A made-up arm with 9 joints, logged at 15 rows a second.
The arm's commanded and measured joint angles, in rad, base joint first. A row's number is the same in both.
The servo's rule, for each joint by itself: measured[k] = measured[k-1] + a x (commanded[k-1-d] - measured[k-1]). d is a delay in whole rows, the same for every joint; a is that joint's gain. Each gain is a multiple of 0.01, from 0.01 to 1. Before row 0 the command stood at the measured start. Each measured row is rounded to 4 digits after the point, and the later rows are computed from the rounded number. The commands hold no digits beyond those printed.
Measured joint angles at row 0: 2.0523 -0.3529 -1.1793 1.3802 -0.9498 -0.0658 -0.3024 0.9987 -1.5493
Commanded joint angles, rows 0 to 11: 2.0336 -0.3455 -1.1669 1.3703 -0.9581 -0.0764 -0.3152 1.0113 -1.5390; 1.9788 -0.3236 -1.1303 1.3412 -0.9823 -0.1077 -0.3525 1.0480 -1.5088; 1.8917 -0.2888 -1.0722 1.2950 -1.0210 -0.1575 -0.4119 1.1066 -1.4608; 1.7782 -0.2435 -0.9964 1.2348 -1.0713 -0.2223 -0.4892 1.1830 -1.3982; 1.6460 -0.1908 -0.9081 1.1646 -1.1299 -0.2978 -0.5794 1.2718 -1.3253; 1.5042 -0.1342 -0.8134 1.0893 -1.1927 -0.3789 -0.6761 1.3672 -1.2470; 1.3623 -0.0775 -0.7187 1.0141 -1.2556 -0.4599 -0.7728 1.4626 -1.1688; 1.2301 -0.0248 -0.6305 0.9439 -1.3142 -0.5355 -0.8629 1.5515 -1.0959; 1.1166 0.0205 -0.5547 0.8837 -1.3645 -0.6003 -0.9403 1.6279 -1.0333; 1.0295 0.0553 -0.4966 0.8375 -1.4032 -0.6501 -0.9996 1.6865 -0.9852; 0.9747 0.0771 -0.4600 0.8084 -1.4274 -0.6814 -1.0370 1.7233 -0.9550; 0.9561 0.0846 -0.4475 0.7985 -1.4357 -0.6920 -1.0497 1.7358 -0.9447
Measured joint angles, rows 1 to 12: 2.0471 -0.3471 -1.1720 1.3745 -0.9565 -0.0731 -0.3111 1.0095 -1.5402; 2.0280 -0.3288 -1.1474 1.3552 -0.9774 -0.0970 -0.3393 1.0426 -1.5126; 1.9898 -0.2976 -1.1030 1.3203 -1.0127 -0.1387 -0.3887 1.0976 -1.4670; 1.9306 -0.2554 -1.0401 1.2707 -1.0602 -0.1964 -0.4570 1.1710 -1.4065; 1.8509 -0.2050 -0.9622 1.2092 -1.1167 -0.2664 -0.5402 1.2577 -1.3350; 1.7538 -0.1498 -0.8744 1.1397 -1.1783 -0.3440 -0.6326 1.3519 -1.2576; 1.6442 -0.0934 -0.7825 1.0669 -1.2409 -0.4240 -0.7279 1.4471 -1.1795; 1.5283 -0.0399 -0.6928 0.9956 -1.3003 -0.5009 -0.8197 1.5369 -1.1059; 1.4130 0.0072 -0.6113 0.9307 -1.3523 -0.5695 -0.9017 1.6152 -1.0420; 1.3056 0.0447 -0.5436 0.8766 -1.3935 -0.6251 -0.9683 1.6765 -0.9920; 1.2129 0.0700 -0.4943 0.8370 -1.4210 -0.6639 -1.0150 1.7167 -0.9594; 1.1410 0.0814 -0.4667 0.8147 -1.4329 -0.6833 -1.0386 1.7331 -0.9465
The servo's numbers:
d 0
a 0.28 0.78 0.59 0.58 0.81 0.69 0.68 0.86 0.88

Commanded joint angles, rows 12 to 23: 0.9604 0.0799 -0.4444 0.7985 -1.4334 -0.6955 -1.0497 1.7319 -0.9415; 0.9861 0.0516 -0.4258 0.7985 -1.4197 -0.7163 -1.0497 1.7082 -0.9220; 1.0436 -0.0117 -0.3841 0.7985 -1.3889 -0.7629 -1.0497 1.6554 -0.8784; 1.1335 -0.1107 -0.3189 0.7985 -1.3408 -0.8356 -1.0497 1.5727 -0.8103; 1.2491 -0.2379 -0.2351 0.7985 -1.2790 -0.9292 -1.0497 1.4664 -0.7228; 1.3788 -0.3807 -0.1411 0.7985 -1.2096 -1.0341 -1.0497 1.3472 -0.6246; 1.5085 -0.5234 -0.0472 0.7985 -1.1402 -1.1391 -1.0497 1.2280 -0.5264; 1.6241 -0.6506 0.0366 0.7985 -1.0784 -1.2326 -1.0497 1.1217 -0.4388; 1.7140 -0.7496 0.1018 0.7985 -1.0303 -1.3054 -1.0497 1.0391 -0.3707; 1.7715 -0.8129 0.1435 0.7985 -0.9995 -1.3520 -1.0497 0.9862 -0.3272; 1.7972 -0.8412 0.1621 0.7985 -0.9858 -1.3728 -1.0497 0.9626 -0.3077; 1.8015 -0.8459 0.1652 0.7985 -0.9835 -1.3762 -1.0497 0.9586 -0.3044
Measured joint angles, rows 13 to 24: 1.0904 0.0802 -0.4535 0.8053 -1.4333 -0.6917 -1.0461 1.7321 -0.9421; 1.0612 0.0579 -0.4372 0.8014 -1.4223 -0.7087 -1.0485 1.7115 -0.9244; 1.0563 0.0036 -0.4059 0.7997 -1.3952 -0.7461 -1.0493 1.6633 -0.8839; 1.0779 -0.0856 -0.3546 0.7990 -1.3511 -0.8079 -1.0496 1.5854 -0.8191; 1.1258 -0.2044 -0.2841 0.7987 -1.2927 -0.8916 -1.0497 1.4831 -0.7344; 1.1966 -0.3419 -0.1997 0.7986 -1.2254 -0.9899 -1.0497 1.3662 -0.6378; 1.2839 -0.4835 -0.1097 0.7985 -1.1564 -1.0928 -1.0497 1.2473 -0.5398; 1.3792 -0.6138 -0.0234 0.7985 -1.0932 -1.1893 -1.0497 1.1393 -0.4509; 1.4729 -0.7197 0.0505 0.7985 -1.0423 -1.2694 -1.0497 1.0531 -0.3803; 1.5565 -0.7924 0.1054 0.7985 -1.0076 -1.3264 -1.0497 0.9956 -0.3336; 1.6239 -0.8305 0.1389 0.7985 -0.9899 -1.3584 -1.0497 0.9672 -0.3108; 1.6736 -0.8425 0.1544 0.7985 -0.9847 -1.3707 -1.0497 0.9598 -0.3052
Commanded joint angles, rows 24 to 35: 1.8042 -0.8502 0.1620 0.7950 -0.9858 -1.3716 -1.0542 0.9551 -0.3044; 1.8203 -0.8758 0.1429 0.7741 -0.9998 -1.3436 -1.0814 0.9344 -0.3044; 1.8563 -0.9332 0.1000 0.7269 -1.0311 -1.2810 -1.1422 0.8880 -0.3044; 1.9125 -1.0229 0.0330 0.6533 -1.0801 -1.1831 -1.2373 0.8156 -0.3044; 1.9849 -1.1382 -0.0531 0.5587 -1.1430 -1.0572 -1.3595 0.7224 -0.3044; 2.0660 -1.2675 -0.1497 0.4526 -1.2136 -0.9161 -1.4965 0.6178 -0.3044; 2.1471 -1.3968 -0.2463 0.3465 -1.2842 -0.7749 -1.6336 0.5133 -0.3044; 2.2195 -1.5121 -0.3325 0.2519 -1.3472 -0.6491 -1.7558 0.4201 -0.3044; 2.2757 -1.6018 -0.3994 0.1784 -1.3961 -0.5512 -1.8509 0.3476 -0.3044; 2.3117 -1.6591 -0.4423 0.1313 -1.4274 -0.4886 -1.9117 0.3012 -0.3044; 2.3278 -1.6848 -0.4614 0.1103 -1.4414 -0.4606 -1.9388 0.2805 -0.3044; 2.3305 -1.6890 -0.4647 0.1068 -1.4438 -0.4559 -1.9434 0.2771 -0.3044
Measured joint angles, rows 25 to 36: 1.7102 -0.8485 0.1589 0.7965 -0.9856 -1.3713 -1.0528 0.9558 -0.3045; 1.7410 -0.8698 0.1495 0.7835 -0.9971 -1.3522 -1.0722 0.9374 -0.3044; 1.7733 -0.9193 0.1203 0.7507 -1.0246 -1.3031 -1.1198 0.8949 -0.3044; 1.8123 -1.0001 0.0688 0.6942 -1.0696 -1.2203 -1.1997 0.8267 -0.3044; 1.8606 -1.1078 -0.0031 0.6156 -1.1291 -1.1078 -1.3084 0.7370 -0.3044; 1.9181 -1.2324 -0.0896 0.5211 -1.1975 -0.9755 -1.4363 0.6345 -0.3044; 1.9822 -1.3606 -0.1821 0.4198 -1.2677 -0.8371 -1.5705 0.5303 -0.3044; 2.0486 -1.4788 -0.2708 0.3224 -1.3321 -0.7074 -1.6965 0.4355 -0.3044; 2.1122 -1.5747 -0.3467 0.2389 -1.3839 -0.5996 -1.8015 0.3599 -0.3044; 2.1681 -1.6405 -0.4031 0.1765 -1.4191 -0.5230 -1.8764 0.3094 -0.3044; 2.2128 -1.6751 -0.4375 0.1381 -1.4372 -0.4799 -1.9188 0.2845 -0.3044; 2.2458 -1.6859 -0.4535 0.1199 -1.4425 -0.4633 -1.9355 0.2781 -0.3044
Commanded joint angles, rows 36 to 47: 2.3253 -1.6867 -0.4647 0.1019 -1.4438 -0.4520 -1.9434 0.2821 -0.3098; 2.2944 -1.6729 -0.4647 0.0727 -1.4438 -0.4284 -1.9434 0.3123 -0.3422; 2.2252 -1.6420 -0.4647 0.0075 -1.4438 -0.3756 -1.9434 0.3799 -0.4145; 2.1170 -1.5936 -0.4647 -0.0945 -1.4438 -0.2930 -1.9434 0.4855 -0.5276; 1.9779 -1.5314 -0.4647 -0.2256 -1.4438 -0.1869 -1.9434 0.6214 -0.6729; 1.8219 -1.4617 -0.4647 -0.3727 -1.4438 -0.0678 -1.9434 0.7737 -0.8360; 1.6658 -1.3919 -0.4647 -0.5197 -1.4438 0.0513 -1.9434 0.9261 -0.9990; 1.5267 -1.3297 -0.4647 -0.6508 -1.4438 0.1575 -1.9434 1.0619 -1.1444; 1.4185 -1.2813 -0.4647 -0.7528 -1.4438 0.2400 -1.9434 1.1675 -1.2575; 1.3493 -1.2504 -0.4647 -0.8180 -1.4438 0.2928 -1.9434 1.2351 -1.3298; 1.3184 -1.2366 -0.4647 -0.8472 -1.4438 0.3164 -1.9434 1.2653 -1.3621; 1.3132 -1.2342 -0.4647 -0.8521 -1.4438 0.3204 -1.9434 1.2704 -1.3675
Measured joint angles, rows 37 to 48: 2.2681 -1.6865 -0.4601 0.1095 -1.4436 -0.4555 -1.9409 0.2815 -0.3092; 2.2755 -1.6759 -0.4628 0.0882 -1.4438 -0.4368 -1.9426 0.3080 -0.3382; 2.2614 -1.6495 -0.4639 0.0414 -1.4438 -0.3946 -1.9431 0.3698 -0.4053; 2.2210 -1.6059 -0.4644 -0.0374 -1.4438 -0.3245 -1.9433 0.4693 -0.5129; 2.1529 -1.5478 -0.4646 -0.1466 -1.4438 -0.2296 -1.9434 0.6001 -0.6537; 2.0602 -1.4806 -0.4647 -0.2777 -1.4438 -0.1180 -1.9434 0.7494 -0.8141; 1.9498 -1.4114 -0.4647 -0.4181 -1.4438 -0.0012 -1.9434 0.9014 -0.9768; 1.8313 -1.3477 -0.4647 -0.5531 -1.4438 0.1083 -1.9434 1.0394 -1.1243; 1.7157 -1.2959 -0.4647 -0.6689 -1.4438 0.1992 -1.9434 1.1496 -1.2415; 1.6131 -1.2604 -0.4647 -0.7554 -1.4438 0.2638 -1.9434 1.2231 -1.3192; 1.5306 -1.2418 -0.4647 -0.8086 -1.4438 0.3001 -1.9434 1.2594 -1.3570; 1.4697 -1.2359 -0.4647 -0.8338 -1.4438 0.3141 -1.9434 1.2689 -1.3662
